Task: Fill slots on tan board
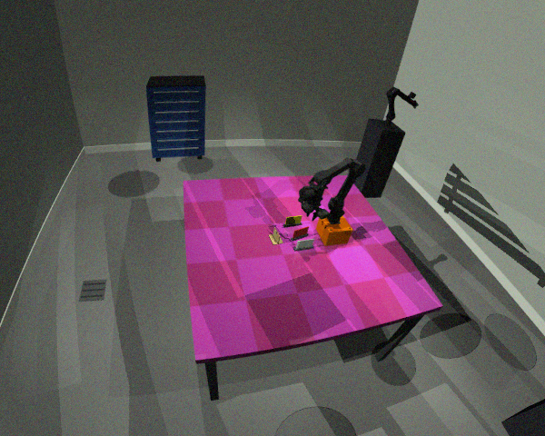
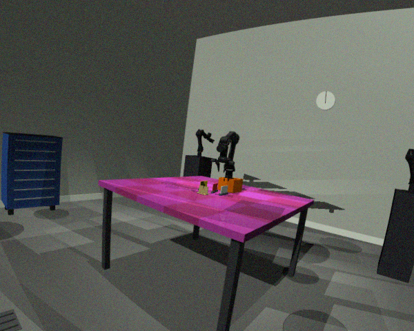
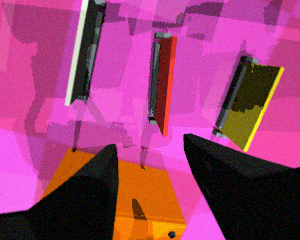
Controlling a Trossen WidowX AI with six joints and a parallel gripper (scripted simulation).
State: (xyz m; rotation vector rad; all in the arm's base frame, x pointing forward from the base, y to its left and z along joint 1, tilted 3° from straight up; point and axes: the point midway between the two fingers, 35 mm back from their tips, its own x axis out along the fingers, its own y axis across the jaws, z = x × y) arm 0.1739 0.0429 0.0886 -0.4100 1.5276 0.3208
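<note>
My gripper tip is now 20 mm short of the red board, 20 mm to the left of it and 140 mm above it. Round my gripper tip: yellow board: 40 mm ahead, 130 mm to the right, 140 mm below; then tan board: 170 mm ahead, 20 mm to the right, 140 mm below; then pale grey board: 20 mm ahead, 70 mm to the left, 140 mm below.
</note>
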